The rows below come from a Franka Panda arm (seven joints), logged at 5 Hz.
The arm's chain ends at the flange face. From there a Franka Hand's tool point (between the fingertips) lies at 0.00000 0.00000 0.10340 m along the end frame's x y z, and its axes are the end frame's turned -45 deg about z.
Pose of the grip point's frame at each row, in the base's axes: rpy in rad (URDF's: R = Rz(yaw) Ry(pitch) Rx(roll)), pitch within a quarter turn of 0, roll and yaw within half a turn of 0; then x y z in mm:
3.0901 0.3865 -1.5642 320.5 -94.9 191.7
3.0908 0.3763 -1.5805 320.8 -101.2 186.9
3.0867 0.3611 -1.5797 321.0 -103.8 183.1
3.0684 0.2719 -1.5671 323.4 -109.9 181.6
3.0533 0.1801 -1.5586 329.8 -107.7 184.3
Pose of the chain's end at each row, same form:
2.8277 0.2350 -2.3769 326.1 -133.8 287.3
2.8358 0.2284 -2.3916 325.7 -139.2 282.9
2.8444 0.2152 -2.3874 326.3 -140.3 279.7
2.8971 0.1406 -2.3598 331.1 -137.6 280.9
2.9521 0.0654 -2.3422 339.1 -126.0 285.6

